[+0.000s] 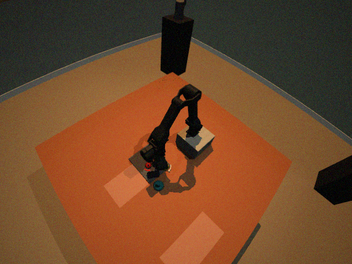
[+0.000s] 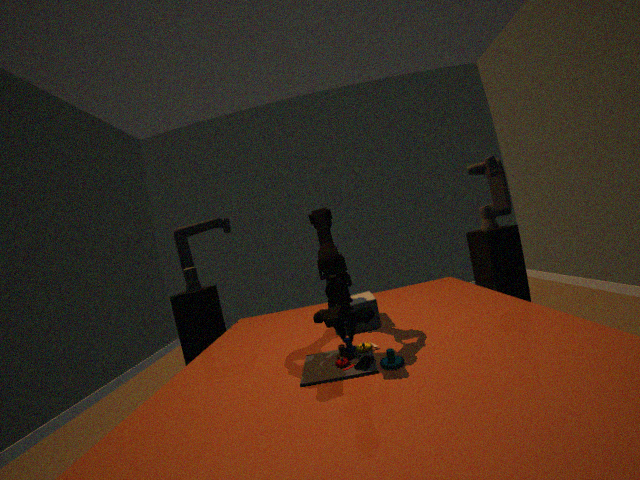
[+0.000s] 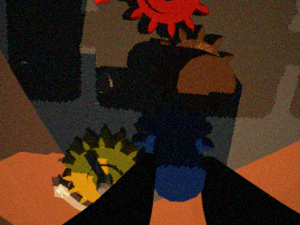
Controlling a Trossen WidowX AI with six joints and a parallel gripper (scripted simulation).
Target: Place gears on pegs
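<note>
Right now my gripper tip is 1 cm above the blue gear. Round my gripper tip: yellow gear: 4 cm to the left, 3 cm below, 1 cm behind; orange-brown gear: 3 cm ahead, 2 cm to the right, 2 cm below; grey board: 4 cm to the right, 4 cm below, 4 cm ahead.
</note>
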